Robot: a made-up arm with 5 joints. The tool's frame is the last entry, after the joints. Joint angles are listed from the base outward. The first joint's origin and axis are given. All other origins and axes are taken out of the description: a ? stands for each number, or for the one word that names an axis. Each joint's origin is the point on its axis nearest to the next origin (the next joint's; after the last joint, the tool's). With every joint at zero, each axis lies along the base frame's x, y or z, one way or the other. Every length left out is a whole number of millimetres.
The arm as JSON. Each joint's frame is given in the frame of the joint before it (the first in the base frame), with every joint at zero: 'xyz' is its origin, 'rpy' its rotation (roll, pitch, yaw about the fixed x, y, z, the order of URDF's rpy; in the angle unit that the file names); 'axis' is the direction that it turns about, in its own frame. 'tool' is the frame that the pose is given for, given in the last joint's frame.
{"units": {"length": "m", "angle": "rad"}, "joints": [
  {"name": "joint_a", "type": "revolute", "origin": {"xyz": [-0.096, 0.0, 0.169], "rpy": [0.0, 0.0, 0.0]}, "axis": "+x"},
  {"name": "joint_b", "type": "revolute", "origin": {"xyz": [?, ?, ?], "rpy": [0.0, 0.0, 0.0]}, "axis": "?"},
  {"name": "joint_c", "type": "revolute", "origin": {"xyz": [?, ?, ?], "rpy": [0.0, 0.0, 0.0]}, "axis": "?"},
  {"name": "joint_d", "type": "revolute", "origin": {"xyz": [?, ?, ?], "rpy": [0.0, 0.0, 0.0]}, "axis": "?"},
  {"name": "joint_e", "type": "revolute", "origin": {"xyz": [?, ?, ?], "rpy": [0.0, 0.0, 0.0]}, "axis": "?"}
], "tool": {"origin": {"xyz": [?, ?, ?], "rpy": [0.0, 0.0, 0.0]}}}
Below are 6 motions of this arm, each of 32 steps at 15 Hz.
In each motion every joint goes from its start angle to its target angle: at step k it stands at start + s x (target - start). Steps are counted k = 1, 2, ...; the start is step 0. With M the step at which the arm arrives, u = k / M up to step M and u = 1 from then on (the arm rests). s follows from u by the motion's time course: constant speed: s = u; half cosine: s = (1 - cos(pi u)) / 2; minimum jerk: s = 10 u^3 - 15 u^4 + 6 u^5.
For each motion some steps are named. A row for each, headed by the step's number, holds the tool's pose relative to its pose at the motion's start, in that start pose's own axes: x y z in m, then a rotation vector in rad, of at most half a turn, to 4 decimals.
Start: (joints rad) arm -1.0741 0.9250 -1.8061 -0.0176 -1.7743
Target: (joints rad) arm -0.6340 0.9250 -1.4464 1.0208 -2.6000
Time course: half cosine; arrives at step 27
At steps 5, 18, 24, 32:
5: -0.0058 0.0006 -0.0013 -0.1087 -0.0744 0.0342
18: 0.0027 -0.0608 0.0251 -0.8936 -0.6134 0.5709
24: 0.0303 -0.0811 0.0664 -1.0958 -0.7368 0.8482
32: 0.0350 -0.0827 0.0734 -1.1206 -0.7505 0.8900

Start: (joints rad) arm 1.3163 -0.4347 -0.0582 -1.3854 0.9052
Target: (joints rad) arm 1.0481 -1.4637 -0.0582 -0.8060 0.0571
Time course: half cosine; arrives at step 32
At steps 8, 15, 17, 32:
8: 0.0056 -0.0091 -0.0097 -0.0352 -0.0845 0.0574
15: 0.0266 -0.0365 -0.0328 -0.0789 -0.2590 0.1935
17: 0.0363 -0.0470 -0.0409 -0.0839 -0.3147 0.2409
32: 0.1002 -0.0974 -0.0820 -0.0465 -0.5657 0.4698

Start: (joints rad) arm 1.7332 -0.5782 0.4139 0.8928 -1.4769
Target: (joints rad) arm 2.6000 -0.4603 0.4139 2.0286 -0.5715
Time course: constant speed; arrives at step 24
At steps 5, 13, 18, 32:
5: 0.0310 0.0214 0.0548 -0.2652 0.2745 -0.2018
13: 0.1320 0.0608 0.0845 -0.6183 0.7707 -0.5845
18: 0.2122 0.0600 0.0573 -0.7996 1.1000 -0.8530
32: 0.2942 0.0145 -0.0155 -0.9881 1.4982 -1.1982

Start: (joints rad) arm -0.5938 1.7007 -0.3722 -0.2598 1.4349
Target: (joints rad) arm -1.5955 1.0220 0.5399 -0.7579 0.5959
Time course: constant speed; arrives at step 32
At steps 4, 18, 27, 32:
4: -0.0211 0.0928 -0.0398 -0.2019 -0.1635 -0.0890
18: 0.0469 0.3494 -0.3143 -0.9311 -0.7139 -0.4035
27: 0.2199 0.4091 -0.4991 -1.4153 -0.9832 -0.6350
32: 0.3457 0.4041 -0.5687 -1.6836 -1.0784 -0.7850

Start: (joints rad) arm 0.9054 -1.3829 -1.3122 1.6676 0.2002
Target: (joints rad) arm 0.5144 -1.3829 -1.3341 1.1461 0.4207
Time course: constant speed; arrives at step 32
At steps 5, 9, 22, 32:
5: 0.0030 0.0008 0.0082 -0.0195 0.0256 0.0197
9: 0.0056 0.0020 0.0149 -0.0359 0.0470 0.0348
22: 0.0159 0.0083 0.0369 -0.0936 0.1218 0.0802
32: 0.0254 0.0161 0.0539 -0.1416 0.1847 0.1109

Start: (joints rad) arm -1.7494 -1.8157 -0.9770 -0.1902 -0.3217
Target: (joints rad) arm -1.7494 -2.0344 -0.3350 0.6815 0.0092
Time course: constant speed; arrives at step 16
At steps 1, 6, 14, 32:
1: 0.0070 0.0234 0.0090 -0.0502 0.0382 -0.0328
6: 0.0417 0.1484 0.0316 -0.3016 0.1915 -0.2010
14: 0.0761 0.3501 -0.0108 -0.6794 0.2885 -0.4829
32: 0.0777 0.3958 -0.0345 -0.7630 0.2818 -0.5542

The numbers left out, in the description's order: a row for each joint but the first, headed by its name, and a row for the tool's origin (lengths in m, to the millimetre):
joint_b: xyz 0.0 0.022 -0.084, axis -z
joint_c: xyz -0.006 -0.008 0.0, axis -x
joint_d: xyz 0.0 0.018 0.354, axis -z
joint_e: xyz 0.064 -0.099 0.0, axis +y
tool: xyz -0.219 0.0 0.115

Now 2 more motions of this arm.
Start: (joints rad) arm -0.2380 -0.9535 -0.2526 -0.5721 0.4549
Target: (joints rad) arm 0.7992 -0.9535 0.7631 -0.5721 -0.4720
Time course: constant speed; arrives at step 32
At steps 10, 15, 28, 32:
10: -0.0606 0.1229 -0.1013 -0.2473 -0.4399 -0.0531
15: -0.0713 0.1738 -0.1648 -0.3695 -0.6600 -0.0835
28: -0.0311 0.2669 -0.3232 -0.6925 -1.2091 -0.1826
32: -0.0024 0.2841 -0.3604 -0.7956 -1.3656 -0.2207

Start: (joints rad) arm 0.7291 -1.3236 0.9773 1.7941 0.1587
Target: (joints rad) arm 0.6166 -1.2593 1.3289 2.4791 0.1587
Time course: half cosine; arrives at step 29
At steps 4, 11, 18, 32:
4: -0.0113 0.0041 -0.0047 0.0037 -0.0183 -0.0289
11: -0.0722 0.0279 -0.0370 0.0368 -0.1248 -0.1930
18: -0.1424 0.0599 -0.0916 0.1159 -0.2687 -0.4070
32: -0.1889 0.0847 -0.1435 0.2133 -0.3837 -0.5762

